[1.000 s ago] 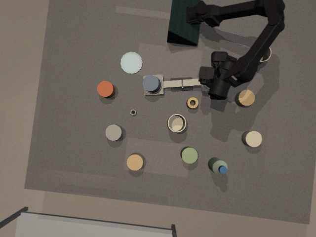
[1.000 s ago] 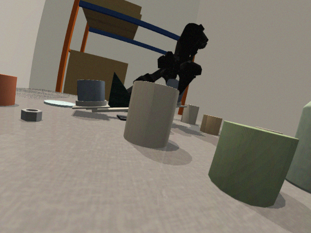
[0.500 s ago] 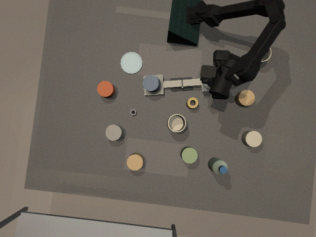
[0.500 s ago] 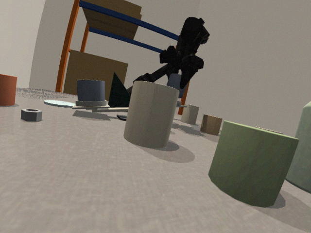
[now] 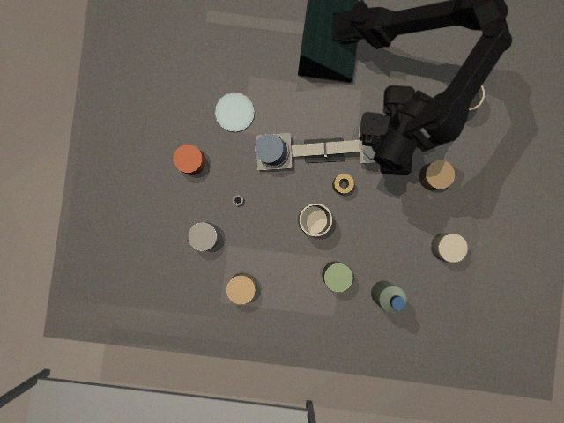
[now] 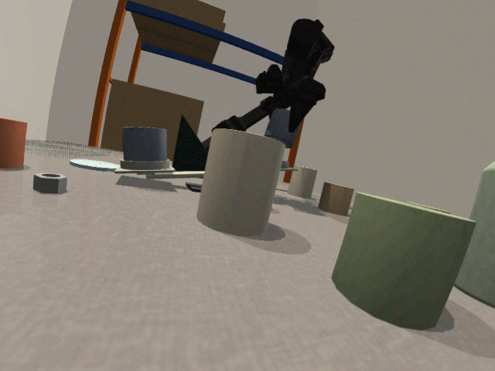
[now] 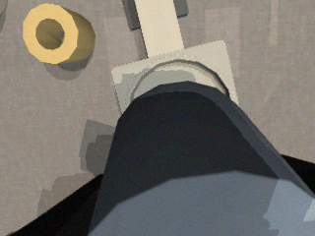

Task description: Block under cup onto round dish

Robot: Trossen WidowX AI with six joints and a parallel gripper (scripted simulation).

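My gripper tip is now 10 mm to the left of the mint-green block and 60 mm above it. Round my gripper tip: blue-grey cup (10 mm ahead, 290 mm to the right, 90 mm below); then green cup (320 mm ahead, 90 mm to the right, 110 mm below); then balance (10 mm ahead, 130 mm to the right, 110 mm below).
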